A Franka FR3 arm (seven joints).
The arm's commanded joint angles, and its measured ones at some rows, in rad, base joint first. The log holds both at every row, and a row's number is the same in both.
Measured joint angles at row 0:
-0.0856 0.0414 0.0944 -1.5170 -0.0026 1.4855 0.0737
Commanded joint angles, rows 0 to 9:
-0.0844 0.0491 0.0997 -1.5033 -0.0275 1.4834 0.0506
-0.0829 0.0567 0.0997 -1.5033 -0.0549 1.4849 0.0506
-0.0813 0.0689 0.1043 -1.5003 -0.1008 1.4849 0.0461
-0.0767 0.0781 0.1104 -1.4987 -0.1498 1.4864 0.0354
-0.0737 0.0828 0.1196 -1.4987 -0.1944 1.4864 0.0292
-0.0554 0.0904 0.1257 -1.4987 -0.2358 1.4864 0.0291
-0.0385 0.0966 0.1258 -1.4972 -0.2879 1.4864 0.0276
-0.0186 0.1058 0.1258 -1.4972 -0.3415 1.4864 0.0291
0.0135 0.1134 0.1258 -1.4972 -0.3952 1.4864 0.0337
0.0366 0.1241 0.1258 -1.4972 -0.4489 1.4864 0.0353
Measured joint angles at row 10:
-0.0240 0.0894 0.1217 -1.5170 -0.3160 1.4868 0.0483
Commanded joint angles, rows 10 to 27:
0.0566 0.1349 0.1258 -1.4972 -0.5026 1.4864 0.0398
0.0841 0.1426 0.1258 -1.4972 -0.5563 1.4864 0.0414
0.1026 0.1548 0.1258 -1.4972 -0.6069 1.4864 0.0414
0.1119 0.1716 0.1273 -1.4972 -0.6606 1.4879 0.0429
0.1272 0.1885 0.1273 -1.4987 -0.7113 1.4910 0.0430
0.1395 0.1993 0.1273 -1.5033 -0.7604 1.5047 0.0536
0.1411 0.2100 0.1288 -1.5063 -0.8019 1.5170 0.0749
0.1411 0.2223 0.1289 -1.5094 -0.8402 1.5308 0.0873
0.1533 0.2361 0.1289 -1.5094 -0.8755 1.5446 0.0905
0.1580 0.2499 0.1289 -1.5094 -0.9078 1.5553 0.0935
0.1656 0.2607 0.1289 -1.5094 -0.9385 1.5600 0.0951
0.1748 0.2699 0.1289 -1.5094 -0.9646 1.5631 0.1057
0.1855 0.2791 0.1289 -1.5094 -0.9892 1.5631 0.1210
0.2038 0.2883 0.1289 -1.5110 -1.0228 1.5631 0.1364
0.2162 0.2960 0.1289 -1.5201 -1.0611 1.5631 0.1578
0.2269 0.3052 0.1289 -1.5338 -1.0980 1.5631 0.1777
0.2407 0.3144 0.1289 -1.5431 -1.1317 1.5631 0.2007
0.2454 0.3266 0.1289 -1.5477 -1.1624 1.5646 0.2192
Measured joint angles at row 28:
0.2197 0.2972 0.1310 -1.5240 -1.0628 1.5555 0.1484
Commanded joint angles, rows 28 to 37:
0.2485 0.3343 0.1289 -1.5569 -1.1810 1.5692 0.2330
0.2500 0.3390 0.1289 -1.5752 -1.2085 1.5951 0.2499
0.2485 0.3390 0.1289 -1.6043 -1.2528 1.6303 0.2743
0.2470 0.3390 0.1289 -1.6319 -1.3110 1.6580 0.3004
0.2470 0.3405 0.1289 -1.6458 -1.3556 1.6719 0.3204
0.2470 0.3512 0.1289 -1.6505 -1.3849 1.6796 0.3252
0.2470 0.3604 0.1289 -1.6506 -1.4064 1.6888 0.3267
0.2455 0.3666 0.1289 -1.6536 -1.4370 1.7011 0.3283
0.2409 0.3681 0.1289 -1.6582 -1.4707 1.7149 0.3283
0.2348 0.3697 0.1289 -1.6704 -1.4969 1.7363 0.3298
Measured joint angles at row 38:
0.2516 0.3707 0.1273 -1.6351 -1.4031 1.6787 0.3021
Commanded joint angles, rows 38 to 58:
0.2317 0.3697 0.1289 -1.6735 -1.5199 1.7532 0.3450
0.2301 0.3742 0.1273 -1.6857 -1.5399 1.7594 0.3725
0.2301 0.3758 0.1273 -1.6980 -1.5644 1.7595 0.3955
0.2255 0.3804 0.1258 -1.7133 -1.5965 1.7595 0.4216
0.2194 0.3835 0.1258 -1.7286 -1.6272 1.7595 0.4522
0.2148 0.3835 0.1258 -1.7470 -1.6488 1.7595 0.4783
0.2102 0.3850 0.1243 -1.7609 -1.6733 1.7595 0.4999
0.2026 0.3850 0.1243 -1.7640 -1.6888 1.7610 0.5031
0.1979 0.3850 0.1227 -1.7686 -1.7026 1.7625 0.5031
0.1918 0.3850 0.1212 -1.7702 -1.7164 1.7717 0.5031
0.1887 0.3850 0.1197 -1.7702 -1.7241 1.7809 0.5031
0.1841 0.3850 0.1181 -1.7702 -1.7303 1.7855 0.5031
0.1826 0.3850 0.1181 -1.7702 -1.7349 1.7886 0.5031
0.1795 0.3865 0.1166 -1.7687 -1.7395 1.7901 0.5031
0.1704 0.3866 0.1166 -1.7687 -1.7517 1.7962 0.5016
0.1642 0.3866 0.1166 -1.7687 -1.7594 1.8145 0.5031
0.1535 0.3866 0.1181 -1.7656 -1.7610 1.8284 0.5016
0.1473 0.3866 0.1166 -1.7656 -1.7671 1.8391 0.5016
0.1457 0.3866 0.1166 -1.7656 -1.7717 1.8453 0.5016
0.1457 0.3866 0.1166 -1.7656 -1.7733 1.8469 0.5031
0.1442 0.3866 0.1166 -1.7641 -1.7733 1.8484 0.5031
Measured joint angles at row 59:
0.1647 0.3966 0.1074 -1.7487 -1.7306 1.8196 0.4758
